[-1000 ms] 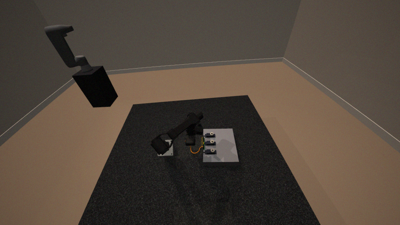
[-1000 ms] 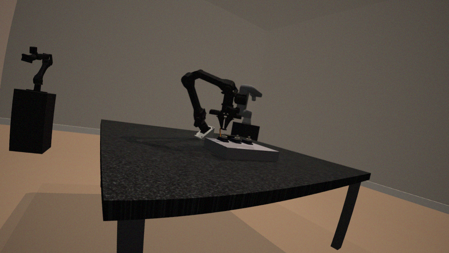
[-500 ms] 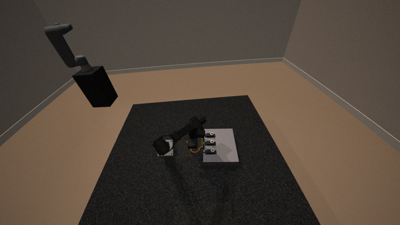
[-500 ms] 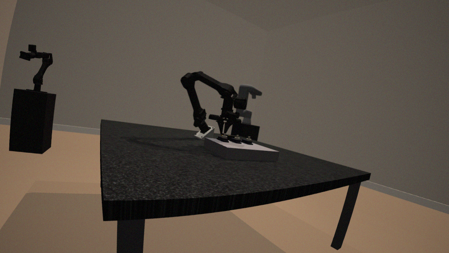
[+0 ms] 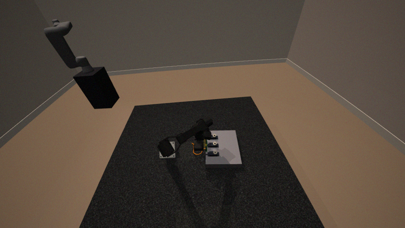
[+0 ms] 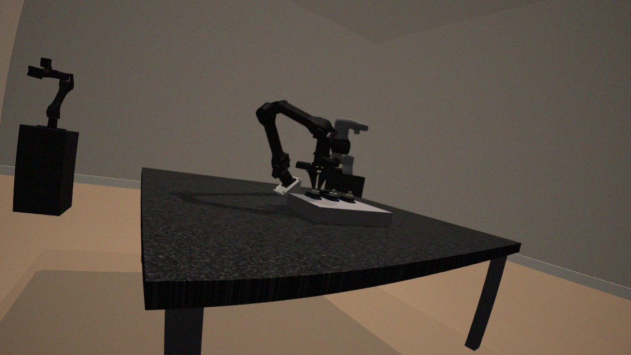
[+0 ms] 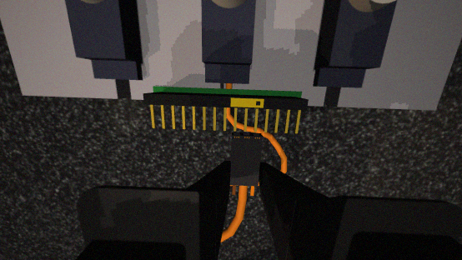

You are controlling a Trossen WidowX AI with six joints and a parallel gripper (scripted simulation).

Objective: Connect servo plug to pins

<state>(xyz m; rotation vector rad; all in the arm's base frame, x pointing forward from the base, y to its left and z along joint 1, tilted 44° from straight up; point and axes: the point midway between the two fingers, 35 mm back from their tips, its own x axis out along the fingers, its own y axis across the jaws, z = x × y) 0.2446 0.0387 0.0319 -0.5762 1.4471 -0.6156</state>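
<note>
My gripper tip is now 40 mm short of the yellow band. From my gripper tip the other things lie so: servo 90 mm ahead, 10 mm to the left, 20 mm below; then grey holder 200 mm ahead, 10 mm to the left, 40 mm below.
</note>
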